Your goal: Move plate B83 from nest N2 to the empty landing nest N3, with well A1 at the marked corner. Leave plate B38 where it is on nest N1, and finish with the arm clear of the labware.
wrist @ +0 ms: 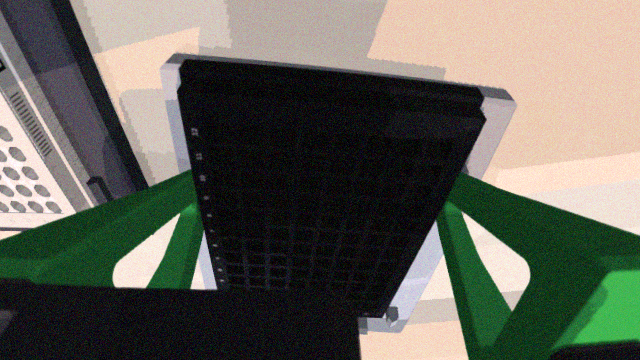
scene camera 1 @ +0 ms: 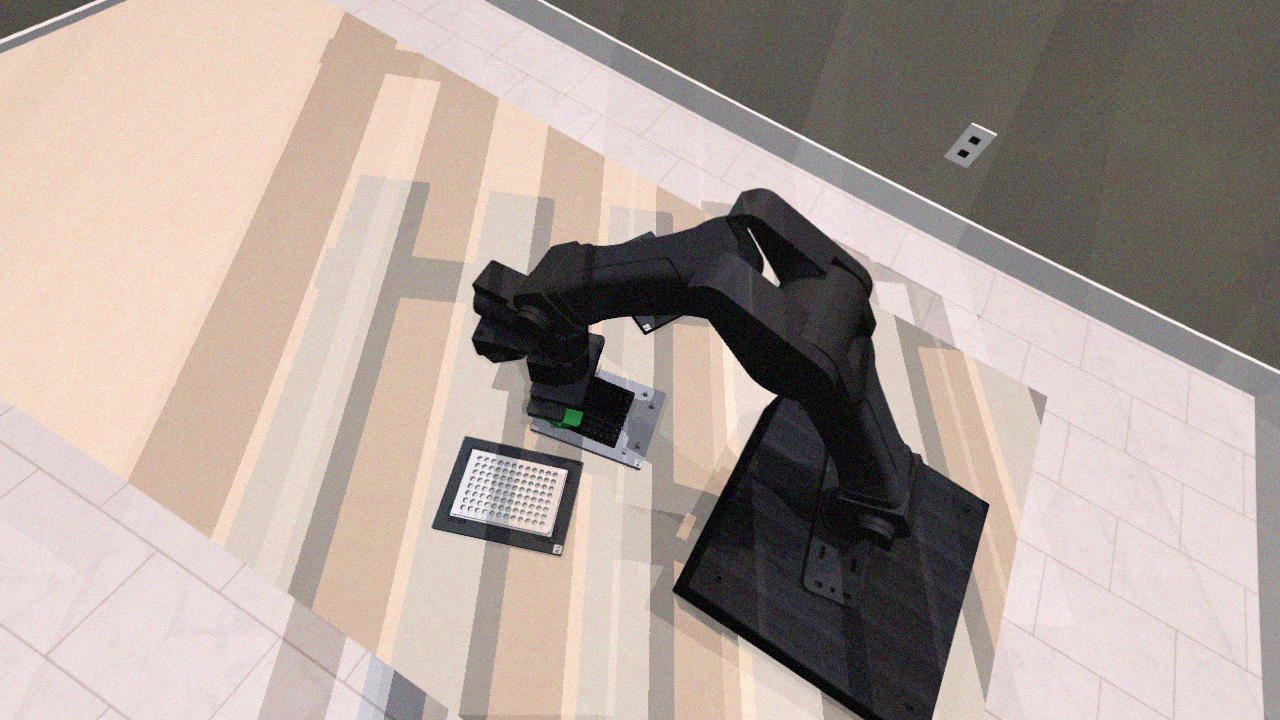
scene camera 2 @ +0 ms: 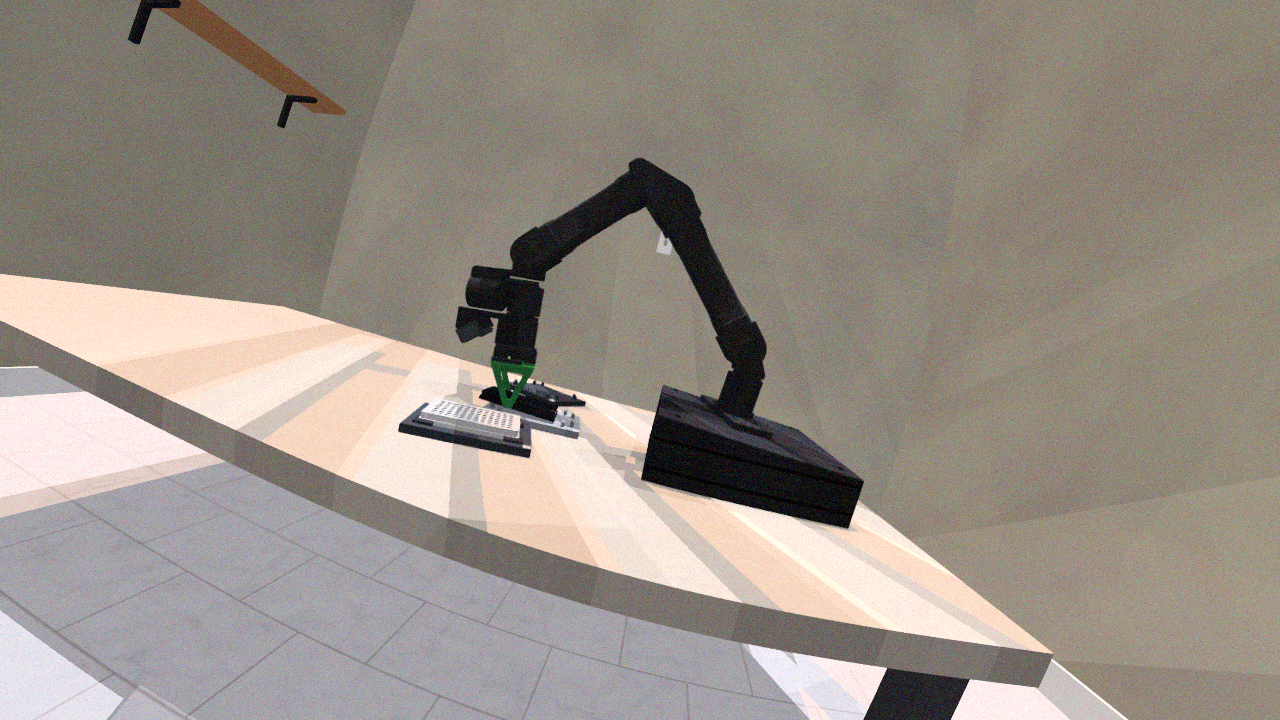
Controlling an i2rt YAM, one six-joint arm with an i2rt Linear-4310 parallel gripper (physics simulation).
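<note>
Plate B83, black [scene camera 1: 608,413] [scene camera 2: 537,407] [wrist: 320,150], sits low and roughly level at the silver nest [scene camera 1: 651,416] [scene camera 2: 566,428] [wrist: 492,120]. Silver margin shows along both long sides in the wrist view; whether it is fully seated is unclear. My gripper [scene camera 1: 568,417] [scene camera 2: 509,404] [wrist: 320,180] is shut on it, one green finger against each long side. Column number 12 is at the far left; the near end with the low numbers is partly hidden by the gripper body. White plate B38 [scene camera 1: 510,490] [scene camera 2: 469,418] [wrist: 37,157] rests on its dark nest [scene camera 1: 501,534] [scene camera 2: 465,438] [wrist: 55,65].
Another dark nest [scene camera 1: 656,322] [scene camera 2: 572,399] lies behind the silver one, mostly hidden by the arm in scene camera 1. The white plate's nest stands close beside my left finger in the wrist view. The arm's black base block [scene camera 1: 760,573] [scene camera 2: 747,474] is to the right.
</note>
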